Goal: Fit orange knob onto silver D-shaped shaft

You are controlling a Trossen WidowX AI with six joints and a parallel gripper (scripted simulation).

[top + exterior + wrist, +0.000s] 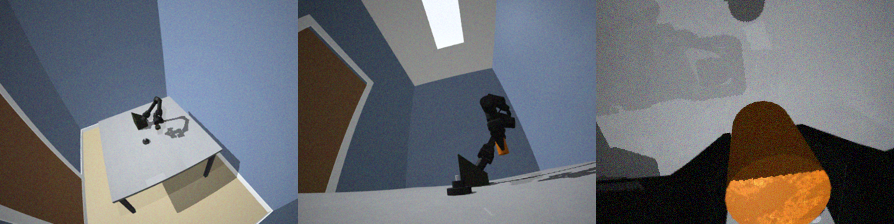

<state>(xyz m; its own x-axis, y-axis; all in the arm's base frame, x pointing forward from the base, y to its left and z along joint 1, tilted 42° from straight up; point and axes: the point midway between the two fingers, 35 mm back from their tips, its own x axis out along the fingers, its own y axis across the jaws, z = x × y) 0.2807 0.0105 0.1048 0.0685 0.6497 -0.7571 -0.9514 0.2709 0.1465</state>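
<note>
The round pedestal is 1 cm ahead of my gripper tip, 19 cm to the right of it and 9 cm below it. Round my gripper tip: orange knob: 3 cm above.
</note>
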